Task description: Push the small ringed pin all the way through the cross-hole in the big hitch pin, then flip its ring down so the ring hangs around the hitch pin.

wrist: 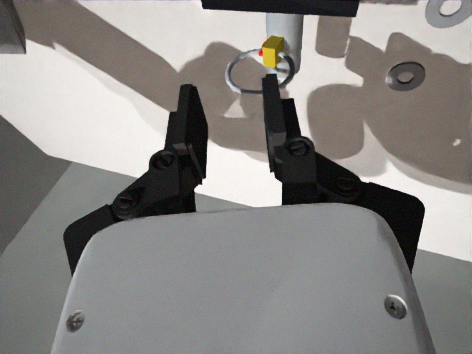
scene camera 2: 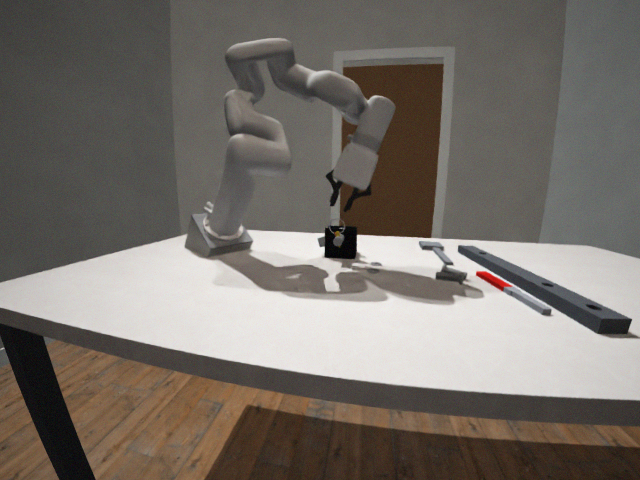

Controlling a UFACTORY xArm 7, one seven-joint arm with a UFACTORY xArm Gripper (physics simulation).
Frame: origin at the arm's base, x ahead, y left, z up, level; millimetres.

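Seen in the pictures: gripper, fingertip midpoint: (wrist: 232, 101) (scene camera 2: 338, 208); arm's base, origin of the base link: (scene camera 2: 223, 227).
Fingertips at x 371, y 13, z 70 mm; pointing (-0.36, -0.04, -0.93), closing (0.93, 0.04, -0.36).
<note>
Pixels of each thing's top centre, then the offset from my fingertips to it. "*": a spot on its surface instead. Level surfaces: height alone.
- black block, surface spot: (wrist: 280, 6) * dy +19, dx +9, dz -59 mm
- small pin's yellow head, middle of its top: (wrist: 270, 58) (scene camera 2: 337, 231) dy -16, dx +3, dz -60 mm
- white table, its level: dz -147 mm
- grey hammer-like tool, middle of its top: (scene camera 2: 436, 248) dy +154, dx +305, dz -129 mm
- grey bar, middle of its top: (scene camera 2: 508, 286) dy -141, dx +391, dz -136 mm
- long dark bar, middle of its top: (scene camera 2: 512, 267) dy -41, dx +444, dz -122 mm
The hitch pin (scene camera 2: 339, 240) (wrist: 296, 31) is a light grey cylinder that sticks out of a black block (scene camera 2: 348, 249) (wrist: 280, 6). The small pin's yellow head (scene camera 2: 337, 234) (wrist: 273, 52) sits at the hitch pin near its free end, with a bit of red beside it. Its thin metal ring (scene camera 2: 330, 225) (wrist: 228, 73) stands up above the head in the scene view. How deep the small pin sits in the cross-hole is hidden. My gripper (scene camera 2: 339, 207) (wrist: 232, 101) is partly open and empty, above the block and ring. Its right finger overlaps the ring in the wrist view.
Flat washers (scene camera 2: 375, 264) (wrist: 406, 76) lie beside the block. Farther right on the white table (scene camera 2: 310, 335) are a grey hammer-like tool (scene camera 2: 443, 255), a red and grey bar (scene camera 2: 493, 280) and a long dark bar (scene camera 2: 522, 271) with holes.
</note>
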